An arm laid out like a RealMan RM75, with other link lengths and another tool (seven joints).
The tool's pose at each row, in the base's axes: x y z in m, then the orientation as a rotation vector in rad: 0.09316, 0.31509, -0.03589, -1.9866, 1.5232, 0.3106; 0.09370, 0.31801, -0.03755, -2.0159, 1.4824, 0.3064; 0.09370, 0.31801, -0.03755, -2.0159, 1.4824, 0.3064; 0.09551, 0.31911, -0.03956, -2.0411, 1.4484, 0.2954; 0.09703, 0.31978, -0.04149, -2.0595, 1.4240, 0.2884; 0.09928, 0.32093, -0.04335, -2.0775, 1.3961, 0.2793; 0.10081, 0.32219, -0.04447, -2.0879, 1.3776, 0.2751; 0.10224, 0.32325, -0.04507, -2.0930, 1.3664, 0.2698; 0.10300, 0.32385, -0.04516, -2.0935, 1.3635, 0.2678; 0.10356, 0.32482, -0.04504, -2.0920, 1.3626, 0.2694
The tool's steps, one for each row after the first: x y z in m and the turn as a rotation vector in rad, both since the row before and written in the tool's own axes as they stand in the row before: -0.00127, -0.00042, 0.00313, -0.0076, -0.0051, -0.0370; 0.00000, 0.00000, 0.00000, 0.0000, 0.0000, 0.0000; 0.00081, -0.00120, 0.00254, -0.0036, 0.0003, -0.0328; 0.00103, -0.00086, 0.00217, -0.0036, 0.0001, -0.0234; 0.00094, -0.00164, 0.00251, -0.0016, -0.0004, -0.0260; 0.00023, -0.00127, 0.00187, -0.0009, -0.0018, -0.0163; 0.00011, -0.00133, 0.00133, 0.0016, -0.0001, -0.0101; -0.00007, -0.00080, 0.00055, 0.0013, 0.0000, -0.0025; -0.00054, -0.00081, 0.00057, 0.0007, -0.0019, 0.0003
